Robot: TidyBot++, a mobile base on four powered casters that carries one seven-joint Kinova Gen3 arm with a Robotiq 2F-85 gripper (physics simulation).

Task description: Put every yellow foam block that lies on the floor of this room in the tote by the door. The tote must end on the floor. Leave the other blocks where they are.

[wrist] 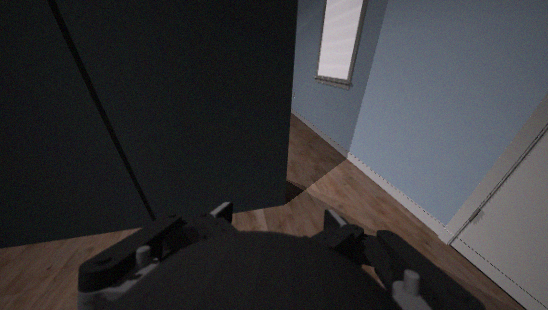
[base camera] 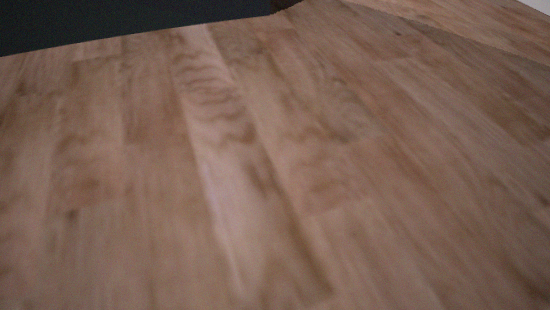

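My gripper (wrist: 277, 216) is open at the bottom of the wrist view, its two fingertips wide apart, with wood floor and the foot of a dark panel showing beyond them. Nothing is between the fingers. No yellow foam block and no tote show in the base camera view or the wrist view.
A large dark cabinet-like piece (base camera: 125, 17) (wrist: 200, 100) stands ahead and to the left on the wood floor (base camera: 260, 175) (wrist: 45, 270). Beyond its right edge are a blue wall (wrist: 440, 90) and a narrow window (wrist: 341, 40). A pale door-like panel (wrist: 520, 210) is at the far right.
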